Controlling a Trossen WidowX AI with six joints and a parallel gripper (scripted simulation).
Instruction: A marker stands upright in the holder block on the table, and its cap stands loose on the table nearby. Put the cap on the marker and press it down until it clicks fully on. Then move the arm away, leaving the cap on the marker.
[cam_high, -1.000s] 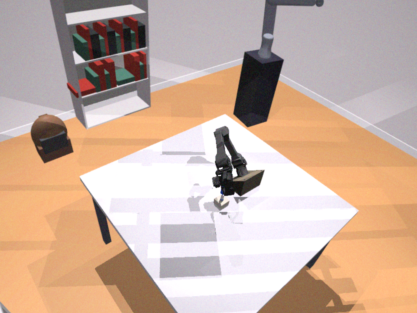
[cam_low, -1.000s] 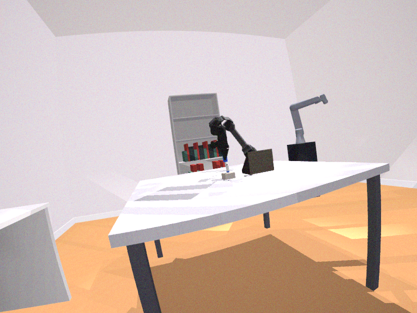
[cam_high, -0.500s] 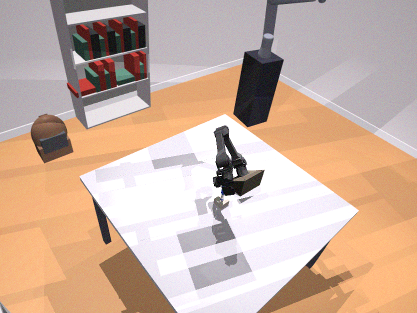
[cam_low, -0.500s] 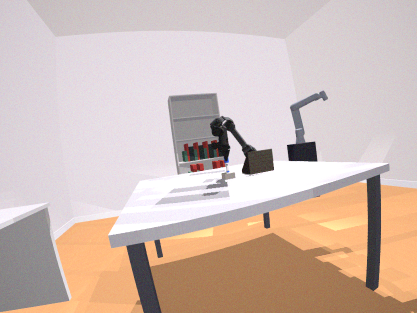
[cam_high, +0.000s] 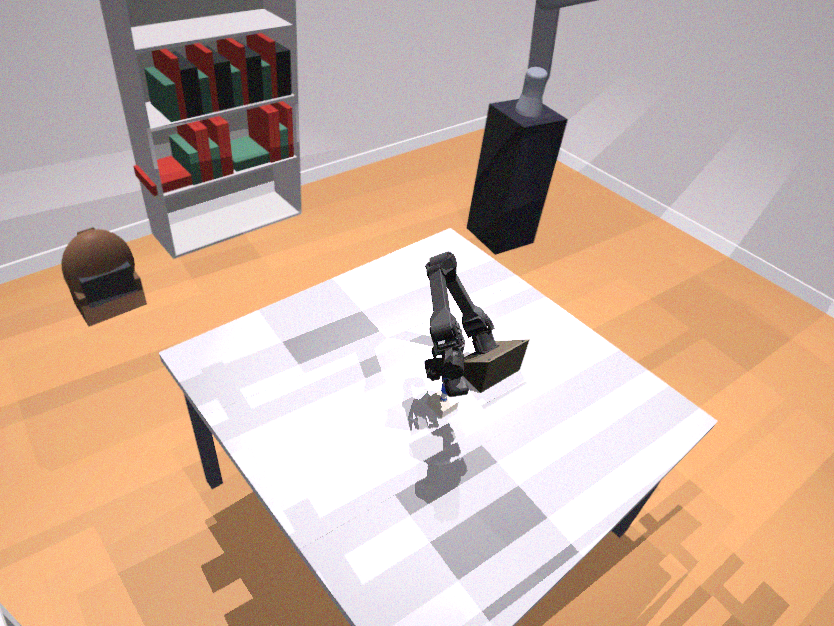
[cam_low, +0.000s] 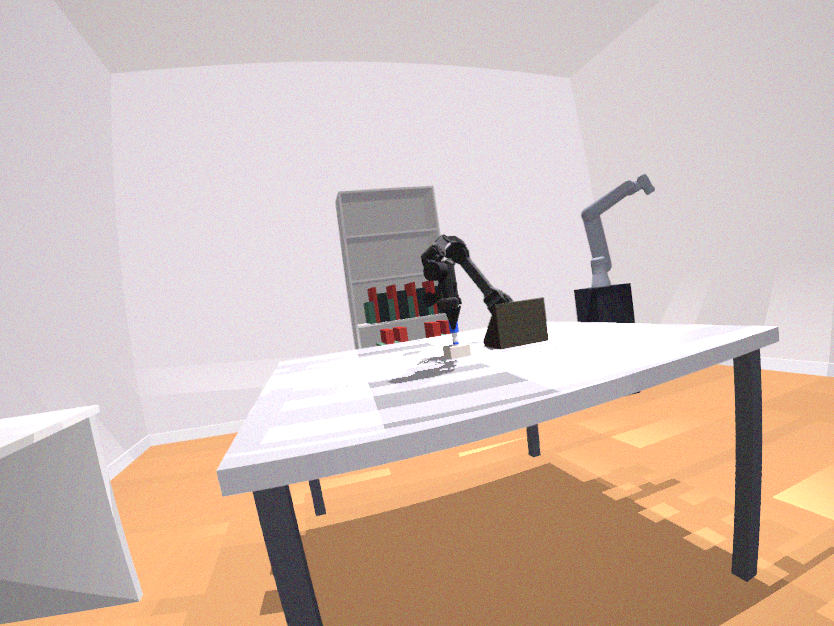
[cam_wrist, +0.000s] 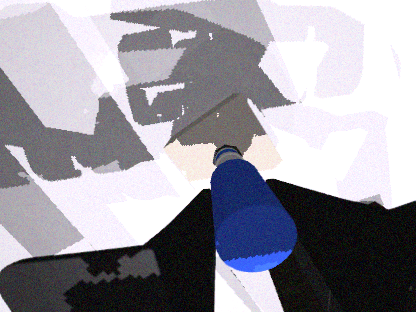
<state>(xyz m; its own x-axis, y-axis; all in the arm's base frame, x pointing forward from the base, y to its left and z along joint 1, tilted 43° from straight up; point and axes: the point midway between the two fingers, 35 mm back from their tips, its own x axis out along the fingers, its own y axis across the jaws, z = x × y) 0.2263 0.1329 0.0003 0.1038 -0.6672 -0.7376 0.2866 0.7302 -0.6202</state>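
The blue cap is 1 cm above my gripper tip. Round my gripper tip: holder block: 7 cm below.
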